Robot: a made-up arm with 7 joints. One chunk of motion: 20 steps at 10 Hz.
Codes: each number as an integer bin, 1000 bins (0 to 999) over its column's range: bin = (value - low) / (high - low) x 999, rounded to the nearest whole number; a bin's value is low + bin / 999 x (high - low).
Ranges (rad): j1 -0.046..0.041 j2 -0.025..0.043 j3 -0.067..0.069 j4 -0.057..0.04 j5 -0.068..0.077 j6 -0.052..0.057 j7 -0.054..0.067
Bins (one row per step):
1: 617 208 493 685 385 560 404
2: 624 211 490 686 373 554 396
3: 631 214 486 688 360 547 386
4: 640 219 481 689 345 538 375
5: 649 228 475 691 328 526 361
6: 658 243 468 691 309 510 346
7: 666 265 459 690 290 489 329
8: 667 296 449 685 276 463 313
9: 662 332 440 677 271 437 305
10: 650 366 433 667 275 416 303
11: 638 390 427 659 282 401 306
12: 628 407 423 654 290 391 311
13: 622 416 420 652 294 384 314
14: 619 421 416 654 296 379 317
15: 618 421 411 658 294 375 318
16: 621 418 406 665 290 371 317
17: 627 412 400 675 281 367 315
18: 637 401 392 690 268 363 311
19: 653 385 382 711 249 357 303
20: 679 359 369 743 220 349 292
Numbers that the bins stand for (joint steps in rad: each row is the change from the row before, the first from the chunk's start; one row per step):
1: 0.00773 -0.01084 0.00012 0.00951 -0.01212 0.00910 -0.00507
2: 0.00834 -0.01064 -0.00029 0.00961 -0.01386 0.00845 -0.00604
3: 0.00895 -0.01043 -0.00084 0.00980 -0.01575 0.00768 -0.00725
4: 0.00974 -0.01009 -0.00152 0.00990 -0.01792 0.00670 -0.00858
5: 0.01052 -0.00948 -0.00234 0.01009 -0.02039 0.00539 -0.01028
6: 0.01130 -0.00846 -0.00329 0.01009 -0.02315 0.00365 -0.01209
7: 0.01200 -0.00696 -0.00451 0.01000 -0.02591 0.00135 -0.01415
8: 0.01209 -0.00485 -0.00587 0.00951 -0.02794 -0.00148 -0.01609
9: 0.01165 -0.00240 -0.00710 0.00873 -0.02867 -0.00432 -0.01706
10: 0.01061 -0.00009 -0.00805 0.00776 -0.02809 -0.00661 -0.01730
11: 0.00956 0.00155 -0.00887 0.00699 -0.02707 -0.00825 -0.01694
12: 0.00869 0.00270 -0.00941 0.00650 -0.02591 -0.00934 -0.01633
13: 0.00817 0.00332 -0.00982 0.00631 -0.02533 -0.01010 -0.01597
14: 0.00791 0.00366 -0.01037 0.00650 -0.02504 -0.01065 -0.01560
15: 0.00782 0.00366 -0.01105 0.00689 -0.02533 -0.01108 -0.01548
16: 0.00808 0.00345 -0.01173 0.00757 -0.02591 -0.01152 -0.01560
17: 0.00860 0.00304 -0.01255 0.00854 -0.02721 -0.01196 -0.01585
18: 0.00947 0.00230 -0.01363 0.01000 -0.02910 -0.01239 -0.01633
19: 0.01087 0.00121 -0.01500 0.01204 -0.03186 -0.01305 -0.01730
20: 0.01313 -0.00056 -0.01677 0.01514 -0.03607 -0.01392 -0.01863

